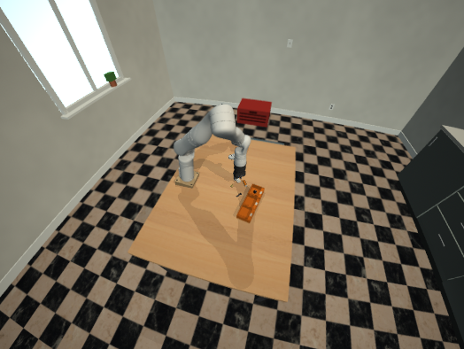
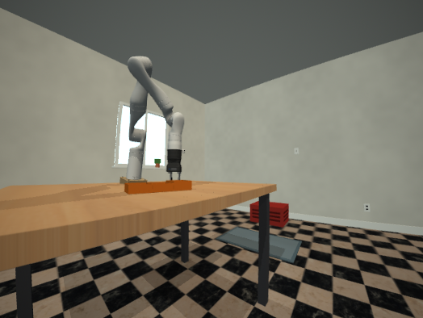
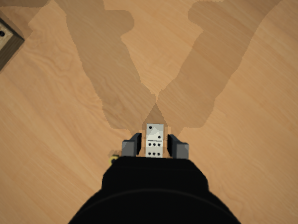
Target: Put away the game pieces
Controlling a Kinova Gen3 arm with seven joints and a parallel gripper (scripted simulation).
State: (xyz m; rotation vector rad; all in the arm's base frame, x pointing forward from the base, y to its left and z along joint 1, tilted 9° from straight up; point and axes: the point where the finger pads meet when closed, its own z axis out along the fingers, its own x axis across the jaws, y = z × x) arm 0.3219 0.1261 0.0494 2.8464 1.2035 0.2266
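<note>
Now: the white domino 2 cm below my hand. The rest, counted from my hand: orange battery 6 cm ahead, 2 cm to the right, 2 cm below; brass nut 7 cm to the right, 3 cm below, 2 cm behind; black screw 12 cm to the right, 6 cm ahead, 2 cm below.
</note>
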